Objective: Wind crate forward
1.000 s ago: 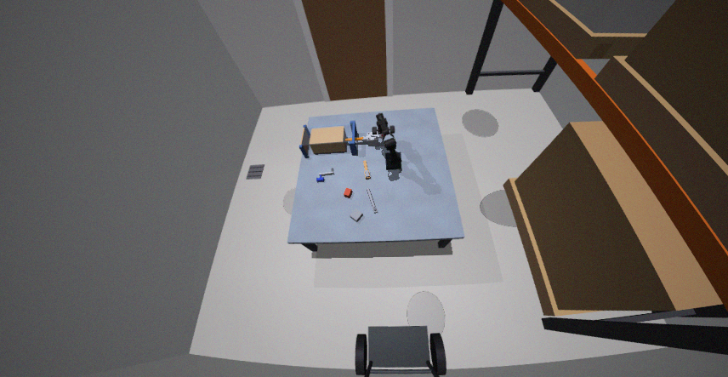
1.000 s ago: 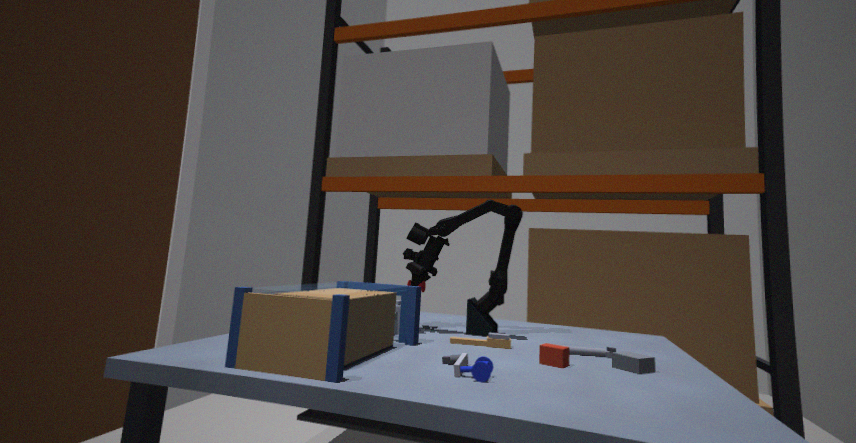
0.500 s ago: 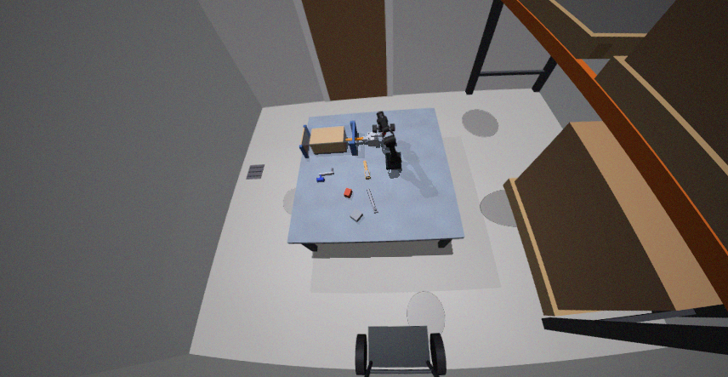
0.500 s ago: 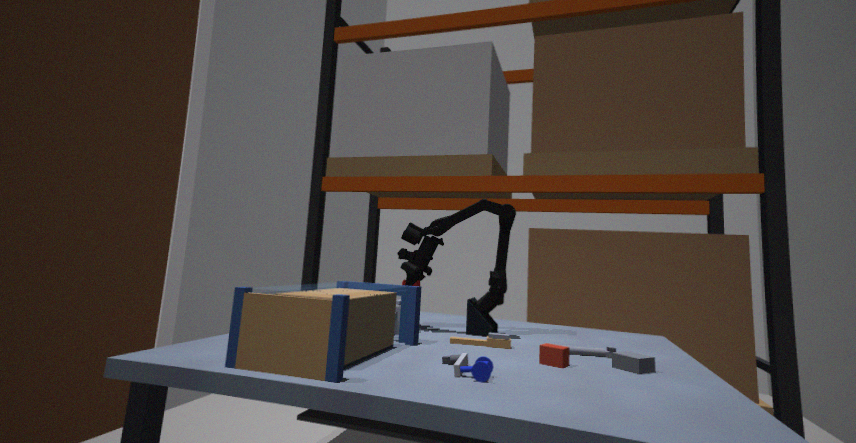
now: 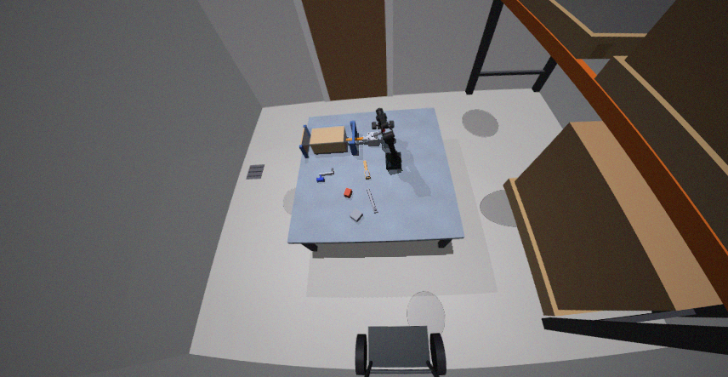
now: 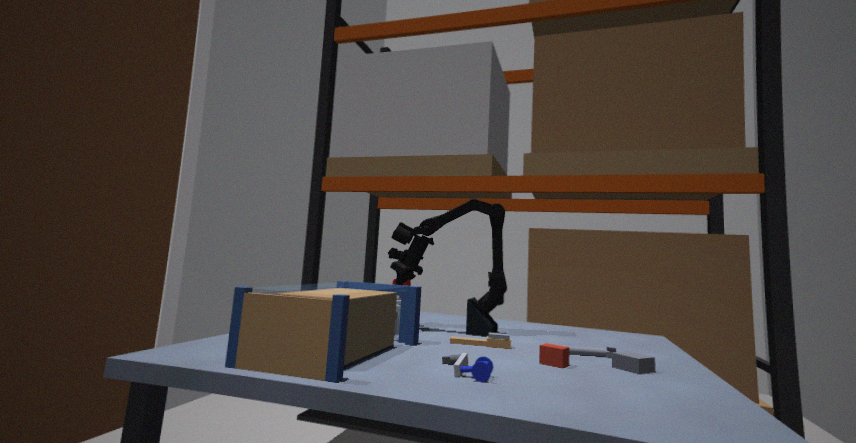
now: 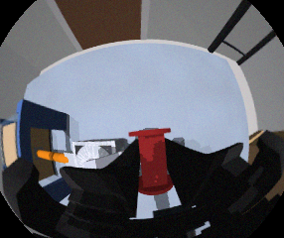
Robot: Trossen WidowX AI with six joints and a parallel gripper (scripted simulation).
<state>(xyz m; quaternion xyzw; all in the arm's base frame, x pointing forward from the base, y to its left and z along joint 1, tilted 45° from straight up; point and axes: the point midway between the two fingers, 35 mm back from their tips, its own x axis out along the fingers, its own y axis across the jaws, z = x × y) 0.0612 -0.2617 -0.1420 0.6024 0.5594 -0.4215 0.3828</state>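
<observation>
My gripper tip is 4 cm short of the winch handle, 3 cm above it and 2 cm to the right of it. From my gripper tip the other things lie so: blue frame (26 cm ahead, 3 cm to the left, 3 cm below); red knob (2 cm to the left); grey winch (10 cm below, 8 cm ahead, 3 cm to the left).
</observation>
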